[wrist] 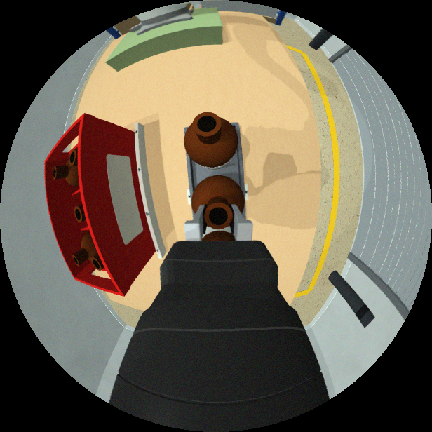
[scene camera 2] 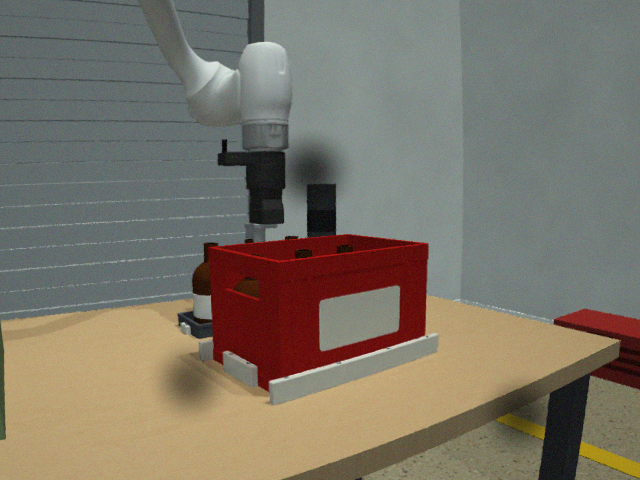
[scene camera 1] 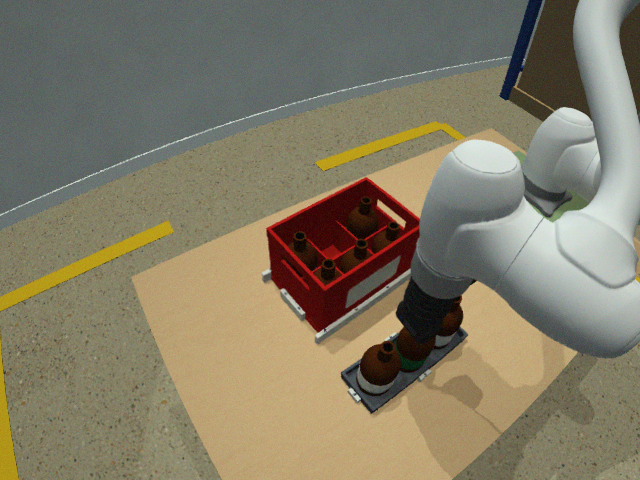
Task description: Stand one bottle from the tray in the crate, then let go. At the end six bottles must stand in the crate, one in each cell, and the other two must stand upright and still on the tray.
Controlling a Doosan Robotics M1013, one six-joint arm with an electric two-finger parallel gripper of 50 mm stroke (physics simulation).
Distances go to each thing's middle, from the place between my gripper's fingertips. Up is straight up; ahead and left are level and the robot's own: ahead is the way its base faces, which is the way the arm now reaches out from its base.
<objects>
Now: the dark tray point(scene camera 1: 403, 380) 11 cm below my hand and 1 cm behind it. The rest, counted from my hand: red crate point(scene camera 2: 311, 312): 25 cm to the right, 4 cm below, 2 cm behind.
</objects>
